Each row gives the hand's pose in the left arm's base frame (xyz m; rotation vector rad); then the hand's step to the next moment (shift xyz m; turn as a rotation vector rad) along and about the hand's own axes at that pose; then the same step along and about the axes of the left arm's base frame.
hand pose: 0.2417 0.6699 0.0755 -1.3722 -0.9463 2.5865
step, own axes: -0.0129 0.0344 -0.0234 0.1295 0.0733 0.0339
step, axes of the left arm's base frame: 0.0333 -0.0206 -0.0190 -0.0877 -0.0333 -0.1204
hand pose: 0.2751 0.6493 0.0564 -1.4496 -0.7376 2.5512
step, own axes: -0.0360 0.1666 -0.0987 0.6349 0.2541 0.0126
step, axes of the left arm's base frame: 0.1241 -0.1227 -0.0914 -0.3163 -0.0170 -0.6062
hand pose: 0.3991 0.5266 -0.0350 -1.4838 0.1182 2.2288
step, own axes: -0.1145 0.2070 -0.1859 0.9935 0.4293 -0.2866
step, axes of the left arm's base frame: 0.1084 -0.2804 -0.0117 -0.2468 -0.1515 -1.0815
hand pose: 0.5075 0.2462 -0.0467 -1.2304 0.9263 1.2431
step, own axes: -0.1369 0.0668 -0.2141 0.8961 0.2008 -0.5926
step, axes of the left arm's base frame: -0.0604 -0.2394 0.0898 -0.0007 -0.4475 -0.9971
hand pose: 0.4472 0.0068 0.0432 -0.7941 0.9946 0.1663
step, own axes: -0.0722 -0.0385 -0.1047 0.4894 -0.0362 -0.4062
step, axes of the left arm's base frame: -0.0940 -0.0813 0.0470 0.0113 -0.4034 -0.4929
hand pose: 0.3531 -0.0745 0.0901 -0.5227 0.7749 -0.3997
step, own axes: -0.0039 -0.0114 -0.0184 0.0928 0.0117 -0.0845
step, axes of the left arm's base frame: -0.0179 -0.0125 -0.0023 -0.0007 -0.0638 -0.1087
